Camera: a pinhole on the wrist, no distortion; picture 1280 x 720 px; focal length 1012.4 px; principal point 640.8 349.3 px. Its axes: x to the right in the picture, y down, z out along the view. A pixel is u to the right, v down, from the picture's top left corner.
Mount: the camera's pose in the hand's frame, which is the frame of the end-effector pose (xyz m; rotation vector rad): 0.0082 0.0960 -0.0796 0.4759 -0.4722 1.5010
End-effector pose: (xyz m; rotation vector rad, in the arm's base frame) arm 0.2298 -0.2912 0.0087 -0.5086 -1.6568 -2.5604
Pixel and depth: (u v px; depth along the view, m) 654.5 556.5 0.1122
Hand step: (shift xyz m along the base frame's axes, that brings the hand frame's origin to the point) 0.0249 -0.0041 0.0301
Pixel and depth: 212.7 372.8 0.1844
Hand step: -0.0111 0.0559 -0.0534
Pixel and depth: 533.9 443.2 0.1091
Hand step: 0.0085 -0.0076 0.0221
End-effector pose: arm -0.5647 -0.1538 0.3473 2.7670 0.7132 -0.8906
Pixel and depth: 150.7 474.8 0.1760
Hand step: -0.0552 0.0541 -0.0041
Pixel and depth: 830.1 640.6 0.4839
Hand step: -0.3326 -0.0639 -0.2246
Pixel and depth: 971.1 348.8 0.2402
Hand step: -0.0655 -0.0621 -0.1373
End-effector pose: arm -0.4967 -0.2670 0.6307 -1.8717 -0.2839 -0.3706
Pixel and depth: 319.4 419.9 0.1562
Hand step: -0.0139 0.0302 0.0215
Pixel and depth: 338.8 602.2 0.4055
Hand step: -0.1544 0.2491 0.1096
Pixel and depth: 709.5 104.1 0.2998
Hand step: 0.0721 0.1884 0.0295
